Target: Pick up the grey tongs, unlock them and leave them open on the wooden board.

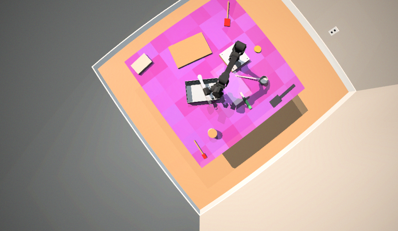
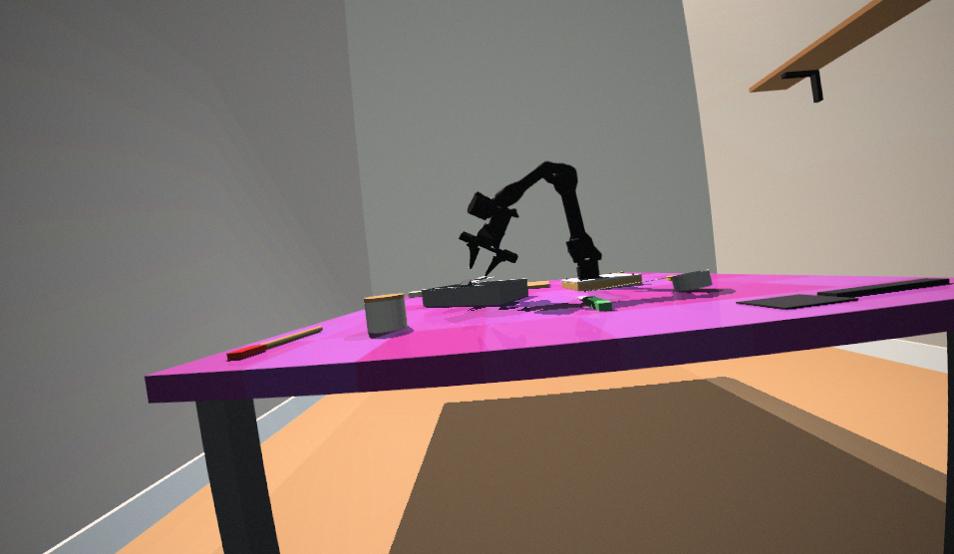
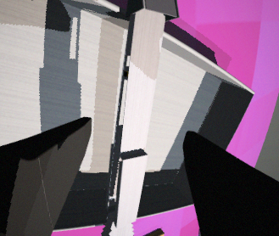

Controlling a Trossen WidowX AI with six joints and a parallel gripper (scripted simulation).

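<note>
Now: gripper tip 10 mm short of the roasting tin, 60 mm to the left of it and 70 mm above it. Round my gripper tip: green-ended tool: 220 mm behind, 280 mm to the left, 90 mm below; wooden board: 190 mm behind, 430 mm to the right, 90 mm below; orange-topped pot: 220 mm ahead, 280 mm to the left, 60 mm below.
</note>
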